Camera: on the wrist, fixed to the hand. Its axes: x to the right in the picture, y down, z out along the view.
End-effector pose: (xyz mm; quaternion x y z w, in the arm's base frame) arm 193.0 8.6 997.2 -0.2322 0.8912 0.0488 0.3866
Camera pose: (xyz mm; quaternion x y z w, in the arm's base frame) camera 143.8 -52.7 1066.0 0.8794 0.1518 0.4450 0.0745
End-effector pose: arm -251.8 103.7 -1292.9 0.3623 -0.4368 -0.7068 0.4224
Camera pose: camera -178.4 80.6 -1363.5 -0.5603 -0.3922 0.3603 0.6344
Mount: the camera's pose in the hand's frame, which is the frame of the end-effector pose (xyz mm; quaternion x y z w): 3.3 -38.5 -97.0 0.0319 0.1540 -0.9874 0.0184
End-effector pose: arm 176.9 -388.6 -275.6 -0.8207 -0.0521 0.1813 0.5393
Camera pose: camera 218.5 -455.8 -207.4 0.0256 -0.7225 -0.6539 0.2231
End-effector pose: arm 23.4 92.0 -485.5 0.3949 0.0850 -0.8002 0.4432
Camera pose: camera 46.5 159.9 -561.4 -0.0607 -0.4342 0.3942 0.8077
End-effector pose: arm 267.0 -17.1 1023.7 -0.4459 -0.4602 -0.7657 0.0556
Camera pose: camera 184.7 -67.2 983.6 -0.5659 0.4646 0.1230 0.6699
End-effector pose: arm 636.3 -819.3 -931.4 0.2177 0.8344 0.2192 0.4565
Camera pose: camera 545.3 -864.8 -908.1 -0.8390 0.3076 -0.4398 0.0894
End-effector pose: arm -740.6 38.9 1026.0 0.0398 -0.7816 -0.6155 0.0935
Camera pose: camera -726.9 -63.5 1010.8 -0.8702 -0.0197 0.0726 0.4869
